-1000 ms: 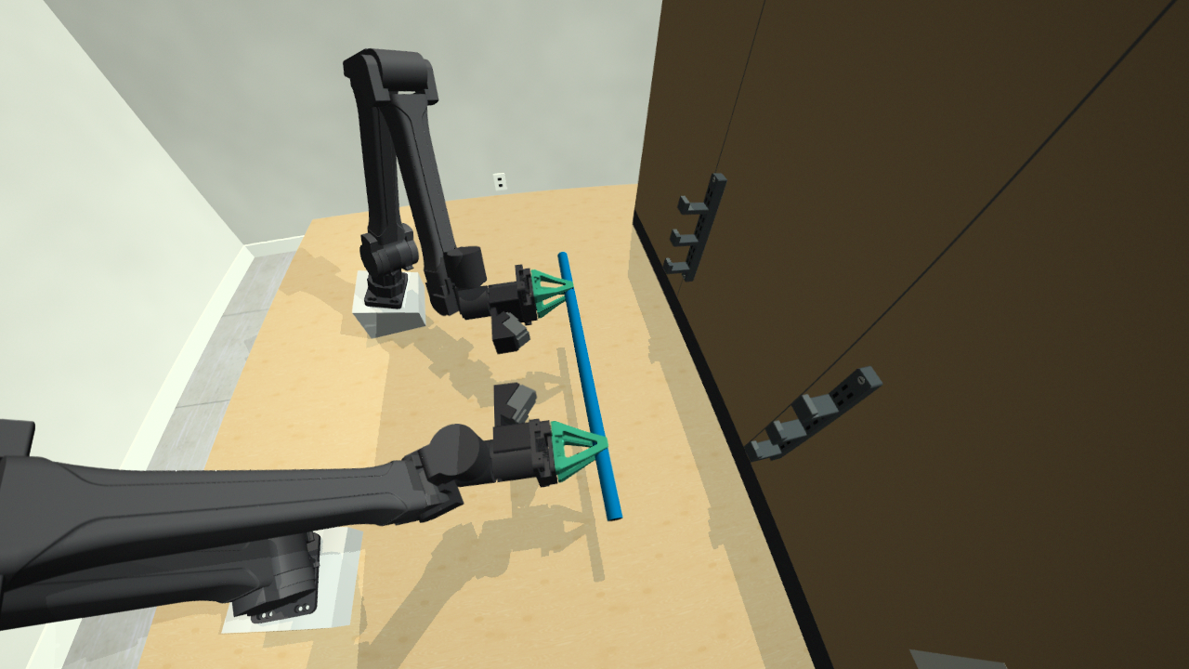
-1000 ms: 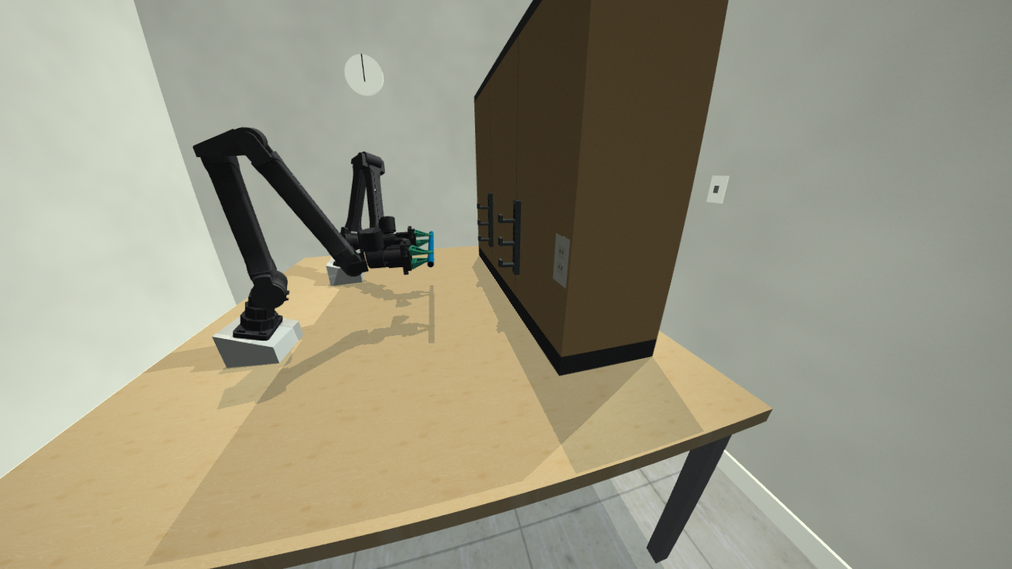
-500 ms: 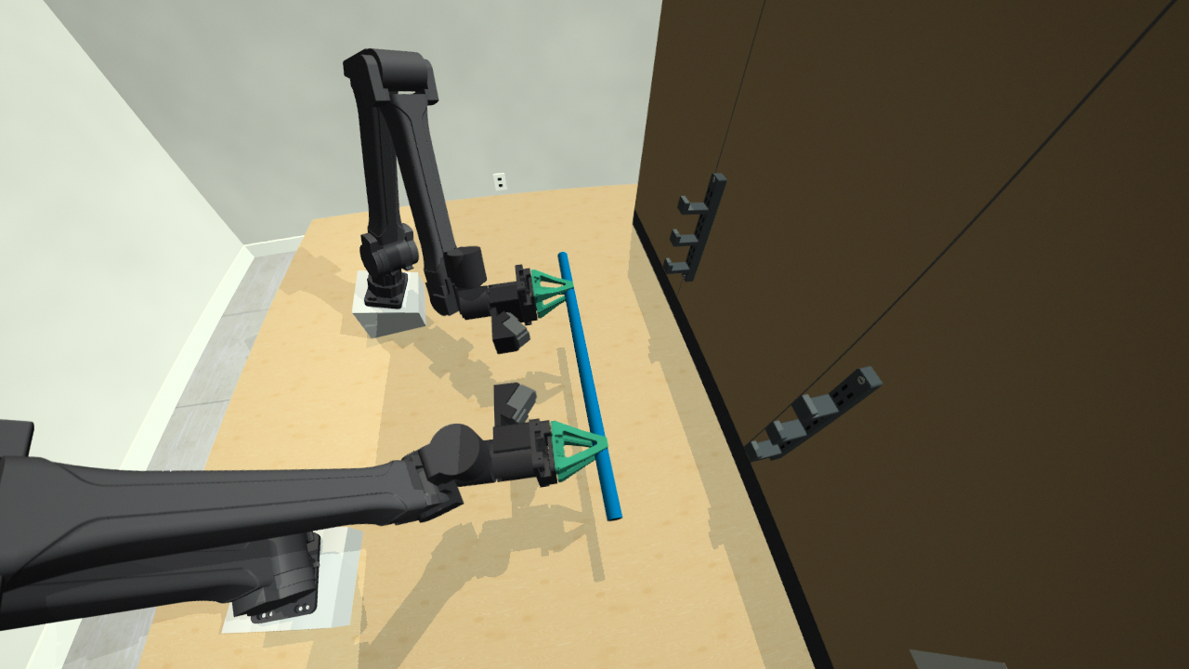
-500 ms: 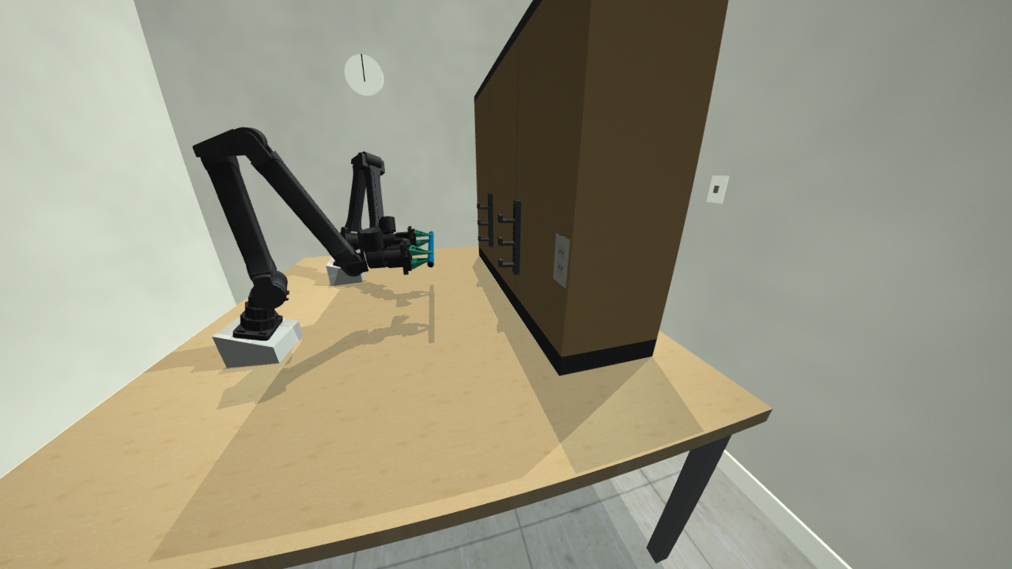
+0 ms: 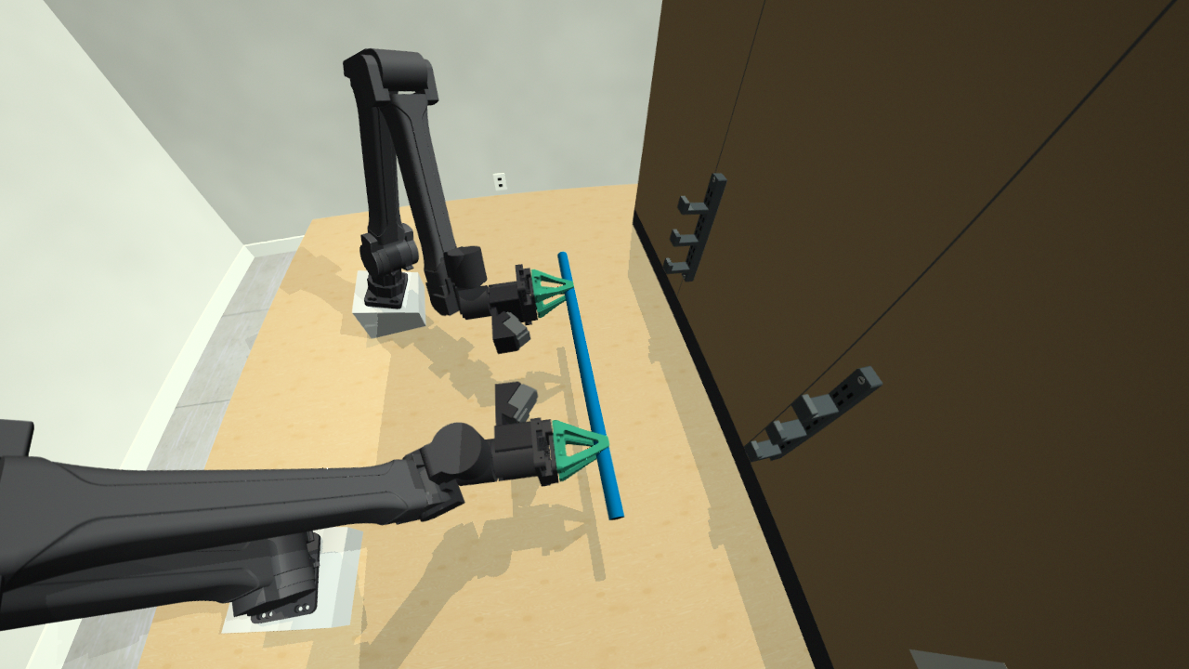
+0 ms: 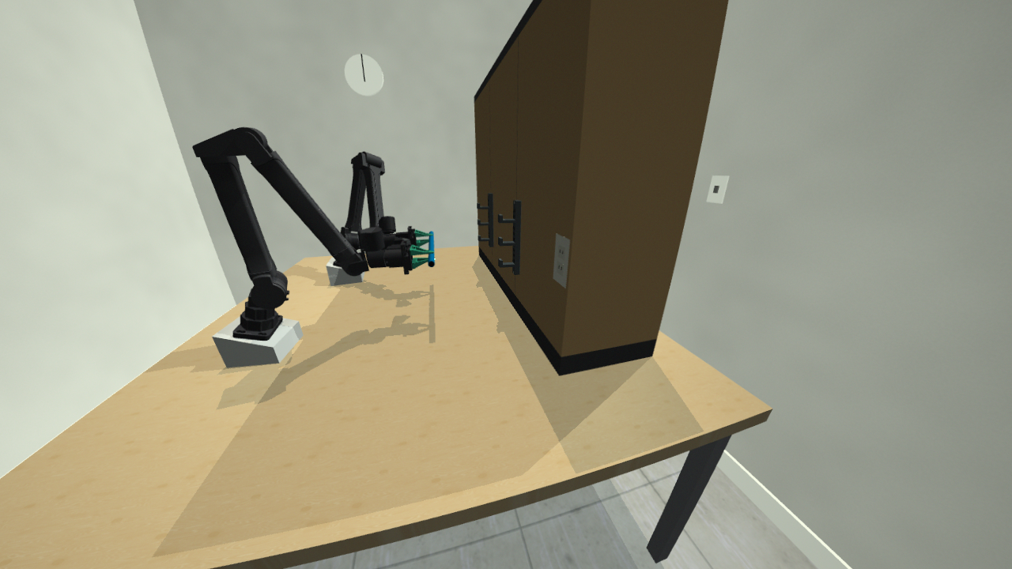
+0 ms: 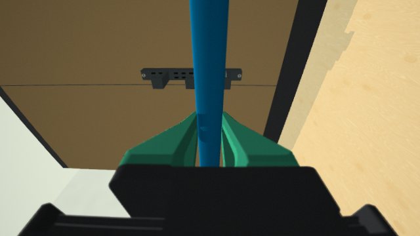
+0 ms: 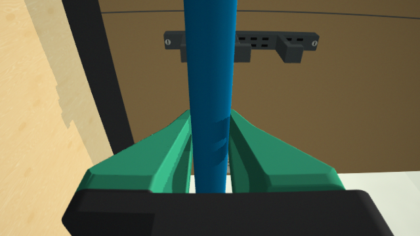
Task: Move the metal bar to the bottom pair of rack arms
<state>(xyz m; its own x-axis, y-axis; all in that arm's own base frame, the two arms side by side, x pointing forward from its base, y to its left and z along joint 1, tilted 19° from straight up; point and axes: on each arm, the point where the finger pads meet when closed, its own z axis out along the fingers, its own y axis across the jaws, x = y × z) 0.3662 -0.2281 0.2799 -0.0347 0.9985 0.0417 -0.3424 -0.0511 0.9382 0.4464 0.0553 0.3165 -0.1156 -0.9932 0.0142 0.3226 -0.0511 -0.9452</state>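
The blue metal bar lies 150 mm to the left of my right hand and 20 mm behind it. The rest, counted from my right hand: black plinth (260 mm ahead, 240 mm to the left, 200 mm below); then tall brown cabinet (410 mm ahead, 260 mm to the left, 220 mm above).
Right now my left hand is 150 mm to the left of the blue metal bar and 20 mm short of it. The rest, counted from my left hand: black plinth (300 mm ahead, 200 mm below, 60 mm to the right); tall brown cabinet (450 mm ahead, 220 mm above, 40 mm to the right).
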